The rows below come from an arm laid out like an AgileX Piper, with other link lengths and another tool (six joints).
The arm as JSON. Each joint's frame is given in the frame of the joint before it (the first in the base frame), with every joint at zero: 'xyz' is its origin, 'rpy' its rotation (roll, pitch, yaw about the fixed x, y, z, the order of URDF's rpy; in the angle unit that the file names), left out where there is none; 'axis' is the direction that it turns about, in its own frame. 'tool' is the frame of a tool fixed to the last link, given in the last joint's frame.
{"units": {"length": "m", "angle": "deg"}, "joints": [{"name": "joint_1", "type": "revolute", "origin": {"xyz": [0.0, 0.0, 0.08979]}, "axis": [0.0, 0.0, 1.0]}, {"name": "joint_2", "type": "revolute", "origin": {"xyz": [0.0, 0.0, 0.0], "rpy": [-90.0, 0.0, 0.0]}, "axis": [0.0, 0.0, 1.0]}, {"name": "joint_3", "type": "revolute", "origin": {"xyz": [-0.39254, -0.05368, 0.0]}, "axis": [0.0, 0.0, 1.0]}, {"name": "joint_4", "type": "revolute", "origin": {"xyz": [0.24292, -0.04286, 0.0], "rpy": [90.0, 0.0, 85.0]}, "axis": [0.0, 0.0, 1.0]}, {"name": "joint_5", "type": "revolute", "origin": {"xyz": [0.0, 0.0, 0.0], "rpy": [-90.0, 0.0, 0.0]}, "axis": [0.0, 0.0, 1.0]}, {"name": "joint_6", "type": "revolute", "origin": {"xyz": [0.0, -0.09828, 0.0], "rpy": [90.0, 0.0, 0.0]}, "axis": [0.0, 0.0, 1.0]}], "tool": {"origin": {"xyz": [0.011, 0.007, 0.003], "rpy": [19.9, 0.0, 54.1]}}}
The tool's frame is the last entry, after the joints.
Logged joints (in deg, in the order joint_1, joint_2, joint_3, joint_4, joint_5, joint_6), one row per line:
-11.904 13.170 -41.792 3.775 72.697 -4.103
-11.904 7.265 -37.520 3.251 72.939 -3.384
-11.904 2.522 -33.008 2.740 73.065 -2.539
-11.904 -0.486 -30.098 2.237 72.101 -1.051
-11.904 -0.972 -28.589 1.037 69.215 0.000
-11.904 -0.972 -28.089 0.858 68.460 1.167
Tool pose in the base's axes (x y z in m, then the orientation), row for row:
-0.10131 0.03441 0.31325 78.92 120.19 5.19
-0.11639 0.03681 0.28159 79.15 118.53 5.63
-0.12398 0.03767 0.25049 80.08 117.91 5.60
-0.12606 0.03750 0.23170 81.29 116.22 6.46
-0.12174 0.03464 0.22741 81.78 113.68 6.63
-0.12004 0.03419 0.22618 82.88 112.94 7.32
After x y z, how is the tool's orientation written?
As a rotation vector, in degrees.
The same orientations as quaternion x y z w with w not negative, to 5 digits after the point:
0.52149 0.79420 0.03429 0.31003
0.52567 0.78720 0.03739 0.32029
0.53183 0.78307 0.03719 0.32026
0.54133 0.77394 0.04302 0.32577
0.54849 0.76244 0.04447 0.34041
0.55568 0.75722 0.04908 0.33973

